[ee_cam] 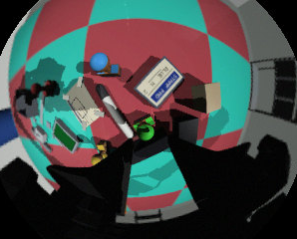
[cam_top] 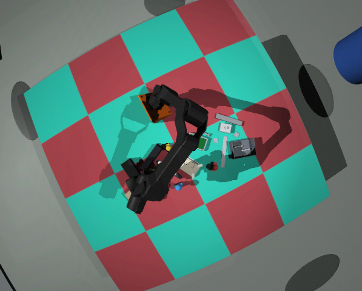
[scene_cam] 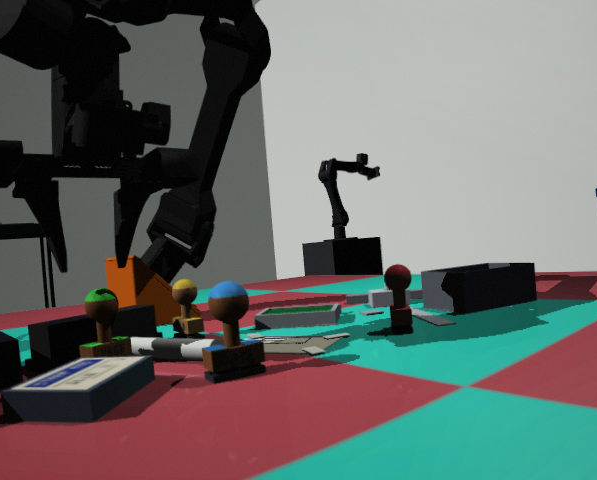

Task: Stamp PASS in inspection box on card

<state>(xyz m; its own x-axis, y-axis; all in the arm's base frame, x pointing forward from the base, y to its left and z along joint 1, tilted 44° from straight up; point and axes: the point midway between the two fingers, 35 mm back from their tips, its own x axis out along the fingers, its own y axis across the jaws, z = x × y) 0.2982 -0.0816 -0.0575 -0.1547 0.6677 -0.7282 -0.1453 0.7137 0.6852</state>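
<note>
The PASS stamp is 6 cm below my gripper tip. Also, from my gripper tip: white marker: 3 cm ahead, 8 cm to the left, 7 cm below; blue-labelled box: 8 cm ahead, 2 cm to the right, 7 cm below; long black block: 7 cm behind, 7 cm below.
</note>
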